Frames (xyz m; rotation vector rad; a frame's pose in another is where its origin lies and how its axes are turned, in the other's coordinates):
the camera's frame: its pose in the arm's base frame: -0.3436 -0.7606 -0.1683 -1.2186 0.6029 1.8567
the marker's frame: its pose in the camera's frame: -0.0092 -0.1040 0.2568 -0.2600 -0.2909 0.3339
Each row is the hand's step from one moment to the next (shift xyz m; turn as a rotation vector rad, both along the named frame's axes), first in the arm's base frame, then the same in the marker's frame.
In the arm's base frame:
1: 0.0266 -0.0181 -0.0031 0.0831 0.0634 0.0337
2: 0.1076 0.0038 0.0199 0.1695 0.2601 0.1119
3: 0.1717 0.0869 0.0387 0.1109 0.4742 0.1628
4: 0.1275 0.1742 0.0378 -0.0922 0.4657 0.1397
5: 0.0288 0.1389 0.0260 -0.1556 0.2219 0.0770
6: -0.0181 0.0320 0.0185 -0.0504 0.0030 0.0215
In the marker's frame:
1: -0.0193 0.0001 -0.0259 -0.0548 -0.0951 0.0034
2: -0.0779 -0.0604 -0.0476 -0.1025 -0.2985 0.0963
3: -0.1042 -0.1629 -0.0339 -0.0378 -0.4392 0.2633
4: -0.0497 -0.2111 0.0315 0.0982 -0.3227 0.3621
5: 0.0071 -0.1287 0.0647 0.1060 -0.0914 0.2445
6: 0.0072 -0.0149 0.0377 0.0153 0.0272 0.0451

